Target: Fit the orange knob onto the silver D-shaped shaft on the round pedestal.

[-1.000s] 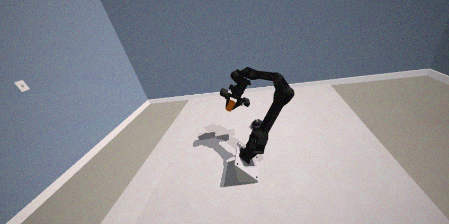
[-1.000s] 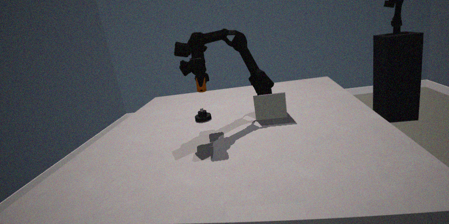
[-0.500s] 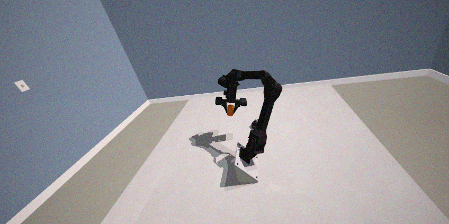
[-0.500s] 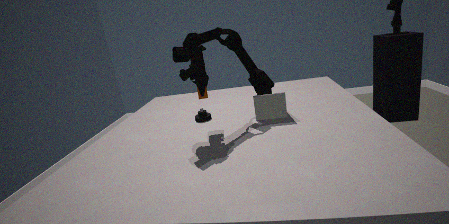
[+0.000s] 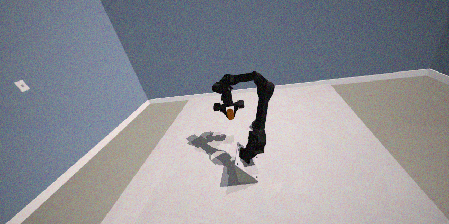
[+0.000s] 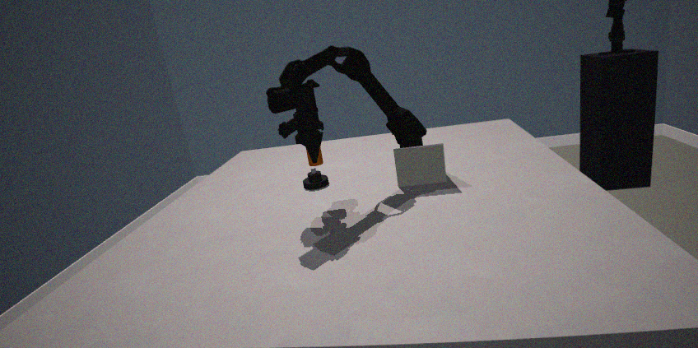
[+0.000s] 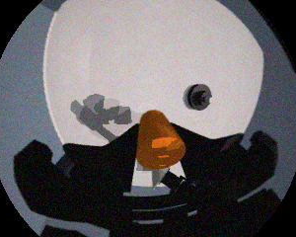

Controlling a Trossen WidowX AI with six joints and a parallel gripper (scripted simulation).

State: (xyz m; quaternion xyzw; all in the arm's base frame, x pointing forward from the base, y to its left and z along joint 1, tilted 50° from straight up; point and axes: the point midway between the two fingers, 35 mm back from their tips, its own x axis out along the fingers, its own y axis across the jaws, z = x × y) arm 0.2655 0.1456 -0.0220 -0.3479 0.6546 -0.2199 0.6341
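Now: gripper tip 60 mm short of the round pedestal, 150 mm to the left of it and 100 mm above it. The rest, counted from my gripper tip: orange knob: 30 mm above.
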